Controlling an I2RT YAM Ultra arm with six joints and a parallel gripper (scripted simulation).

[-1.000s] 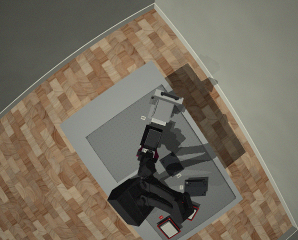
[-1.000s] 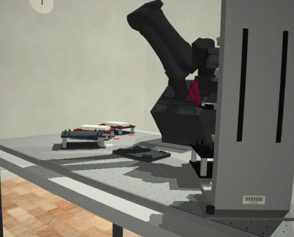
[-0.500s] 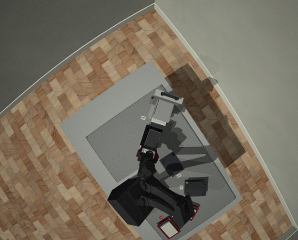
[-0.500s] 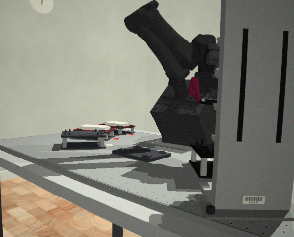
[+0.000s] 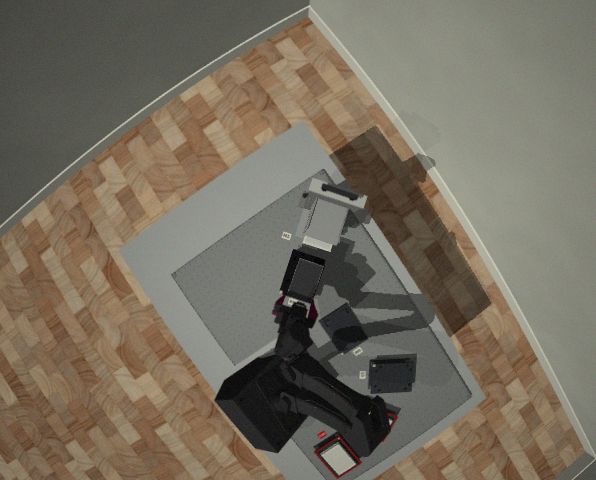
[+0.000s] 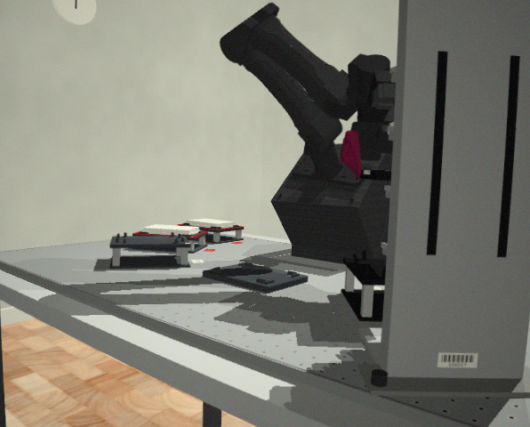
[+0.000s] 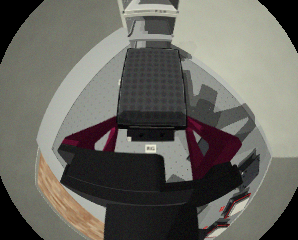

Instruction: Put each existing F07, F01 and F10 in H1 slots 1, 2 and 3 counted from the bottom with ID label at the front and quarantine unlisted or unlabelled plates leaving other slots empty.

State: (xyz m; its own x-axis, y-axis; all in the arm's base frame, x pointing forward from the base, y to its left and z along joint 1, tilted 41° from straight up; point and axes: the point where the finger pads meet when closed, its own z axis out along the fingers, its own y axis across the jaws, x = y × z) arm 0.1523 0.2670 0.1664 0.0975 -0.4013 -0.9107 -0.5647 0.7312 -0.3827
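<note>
Now: the dark 96-well plate 40 mm to the left of my hand and 40 mm ahead of it. From my hand the other things lie so: N6 deck label: 310 mm to the right, 210 mm below, 110 mm ahead; then H1 deck label: 210 mm below, 200 mm to the left, 40 mm ahead; then grey hotel back wall: 230 mm to the left, 200 mm ahead, 10 mm below.
</note>
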